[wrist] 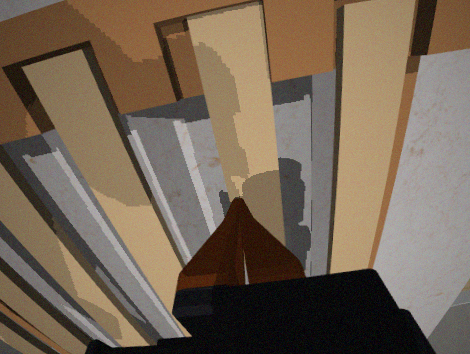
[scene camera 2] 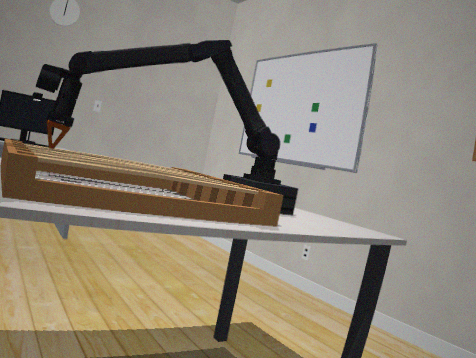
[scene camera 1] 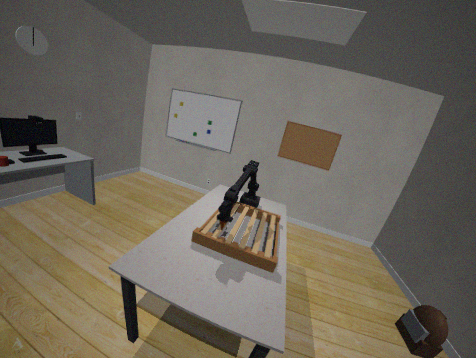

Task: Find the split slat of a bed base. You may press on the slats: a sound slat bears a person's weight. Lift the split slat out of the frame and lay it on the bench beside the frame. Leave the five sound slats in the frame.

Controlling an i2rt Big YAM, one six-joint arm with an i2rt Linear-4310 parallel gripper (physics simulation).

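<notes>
The brown bed frame [scene camera 1: 235, 251] [scene camera 2: 150, 202] [wrist: 300, 40] rests on the bench [scene camera 1: 170, 265] [scene camera 2: 345, 230] [wrist: 425, 150], with several pale slats lying in its notches. My gripper [scene camera 1: 223, 228] [scene camera 2: 53, 146] [wrist: 238, 204] is shut and empty, pointing down over the far-left part of the frame in scene camera 2. In the wrist view its tips show over the second slat from the right [wrist: 257, 125], which sits against the right edge of its notch. The outermost slat [wrist: 375, 125] is to its right and another slat [wrist: 100, 140] to its left. My hand hides their near parts. No crack is visible.
The arm's base [scene camera 1: 250, 200] [scene camera 2: 262, 187] stands just behind one end of the frame. The bench extends beyond the frame's left and front sides in scene camera 1. A desk [scene camera 1: 75, 157] with a monitor [scene camera 1: 30, 132] stands apart at the left.
</notes>
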